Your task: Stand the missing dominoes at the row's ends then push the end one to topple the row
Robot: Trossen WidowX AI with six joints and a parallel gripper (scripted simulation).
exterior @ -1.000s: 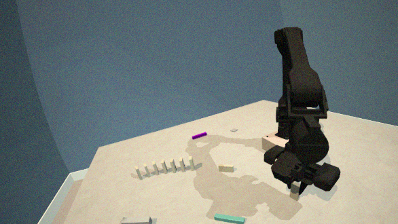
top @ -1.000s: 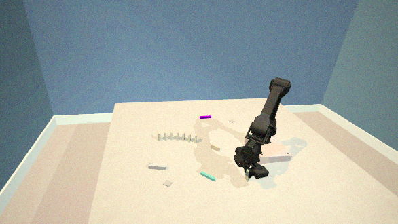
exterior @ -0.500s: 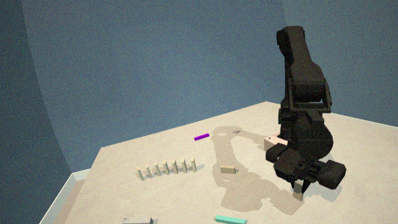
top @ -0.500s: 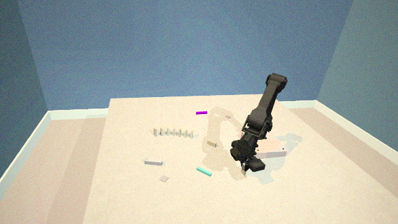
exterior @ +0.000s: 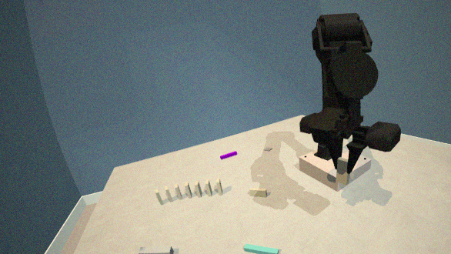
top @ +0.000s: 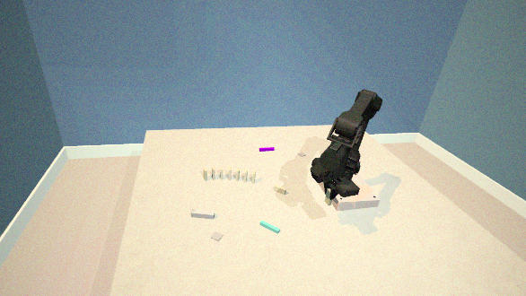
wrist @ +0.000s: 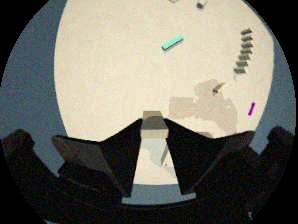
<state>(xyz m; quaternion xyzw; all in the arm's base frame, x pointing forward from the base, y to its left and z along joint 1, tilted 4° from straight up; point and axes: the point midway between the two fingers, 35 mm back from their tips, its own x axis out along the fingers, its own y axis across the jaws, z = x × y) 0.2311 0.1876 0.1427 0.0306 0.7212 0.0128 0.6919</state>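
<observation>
Now: the grey block 37 cm ahead of my gripper tip, 20 cm to the right of it and 15 cm below it. Also, from my gripper tip: purple bar (59 cm to the right, 15 cm below, 4 cm behind); teal bar (17 cm ahead, 15 cm below, 7 cm to the right).
</observation>
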